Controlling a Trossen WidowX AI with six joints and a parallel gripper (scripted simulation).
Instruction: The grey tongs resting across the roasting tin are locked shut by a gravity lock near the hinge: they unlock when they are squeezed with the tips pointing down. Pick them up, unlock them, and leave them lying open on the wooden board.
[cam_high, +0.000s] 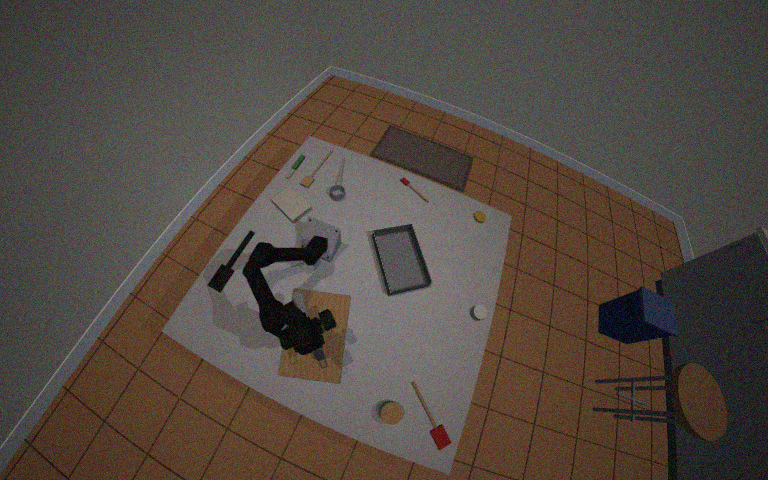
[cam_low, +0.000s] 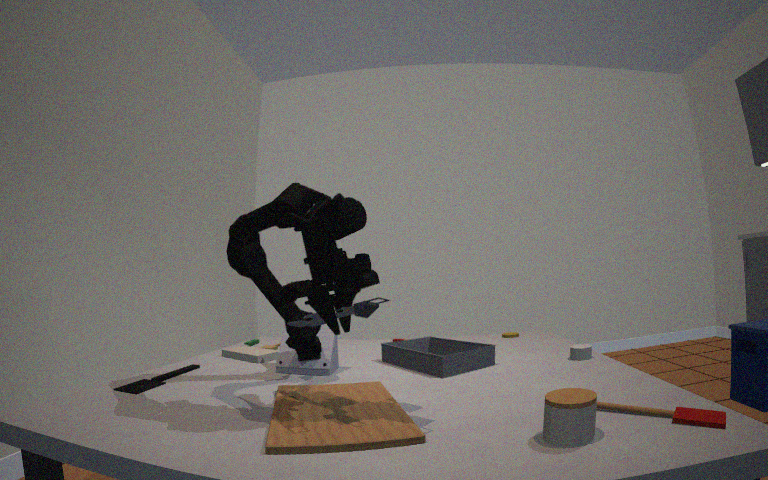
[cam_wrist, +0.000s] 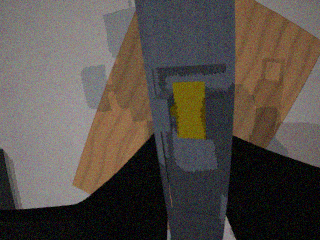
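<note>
Now: gripper tip 4 cm below the yellow lock, 2 cm to the left of it and 1 cm short of it. Round my gripper tip: roasting tin: 45 cm to the left, 23 cm ahead, 13 cm below; then wooden board: 16 cm below, 2 cm to the left, 2 cm behind; then black spatula: 51 cm behind, 20 cm to the left, 16 cm below.
</note>
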